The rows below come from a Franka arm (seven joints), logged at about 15 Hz.
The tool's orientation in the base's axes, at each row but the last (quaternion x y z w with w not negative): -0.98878, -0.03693, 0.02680, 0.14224; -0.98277, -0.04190, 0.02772, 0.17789; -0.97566, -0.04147, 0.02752, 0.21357; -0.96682, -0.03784, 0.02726, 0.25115; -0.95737, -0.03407, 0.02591, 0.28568; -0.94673, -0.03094, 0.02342, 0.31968; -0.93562, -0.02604, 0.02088, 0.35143; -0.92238, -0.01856, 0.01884, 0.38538; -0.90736, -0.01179, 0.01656, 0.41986; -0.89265, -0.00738, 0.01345, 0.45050; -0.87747, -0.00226, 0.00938, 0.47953; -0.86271, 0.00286, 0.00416, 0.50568; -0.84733, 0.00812, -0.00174, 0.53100
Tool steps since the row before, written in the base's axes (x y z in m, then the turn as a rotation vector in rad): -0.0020, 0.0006, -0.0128, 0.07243, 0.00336, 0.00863; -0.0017, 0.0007, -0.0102, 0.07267, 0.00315, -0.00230; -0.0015, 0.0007, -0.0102, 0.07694, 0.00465, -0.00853; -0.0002, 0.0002, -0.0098, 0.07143, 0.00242, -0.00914; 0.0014, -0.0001, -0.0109, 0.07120, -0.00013, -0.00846; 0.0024, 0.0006, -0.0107, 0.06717, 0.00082, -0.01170; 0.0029, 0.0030, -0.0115, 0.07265, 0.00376, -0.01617; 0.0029, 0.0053, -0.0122, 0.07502, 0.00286, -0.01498; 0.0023, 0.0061, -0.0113, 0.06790, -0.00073, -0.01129; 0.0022, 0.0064, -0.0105, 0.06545, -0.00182, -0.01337; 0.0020, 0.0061, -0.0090, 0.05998, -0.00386, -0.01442; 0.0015, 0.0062, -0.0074, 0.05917, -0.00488, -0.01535; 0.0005, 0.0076, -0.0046, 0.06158, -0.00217, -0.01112
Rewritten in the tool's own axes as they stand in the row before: -0.0014, 0.0029, 0.0126, 0.07203, -0.00092, -0.01193; -0.0012, 0.0028, 0.0099, 0.07268, 0.00314, -0.00180; -0.0011, 0.0035, 0.0097, 0.07730, 0.00469, 0.00417; 0.0001, 0.0046, 0.0087, 0.07164, 0.00660, 0.00402; 0.0017, 0.0061, 0.0090, 0.07118, 0.00834, 0.00208; 0.0027, 0.0061, 0.0087, 0.06732, 0.00938, 0.00548; 0.0033, 0.0054, 0.0105, 0.07306, 0.01030, 0.01046; 0.0034, 0.0050, 0.0122, 0.07536, 0.01013, 0.00887; 0.0027, 0.0047, 0.0119, 0.06805, 0.00959, 0.00403; 0.0025, 0.0046, 0.0113, 0.06561, 0.01191, 0.00447; 0.0022, 0.0043, 0.0100, 0.06012, 0.01392, 0.00342; 0.0016, 0.0034, 0.0090, 0.05933, 0.01524, 0.00299; 0.0004, 0.0008, 0.0089, 0.06167, 0.01022, 0.00361
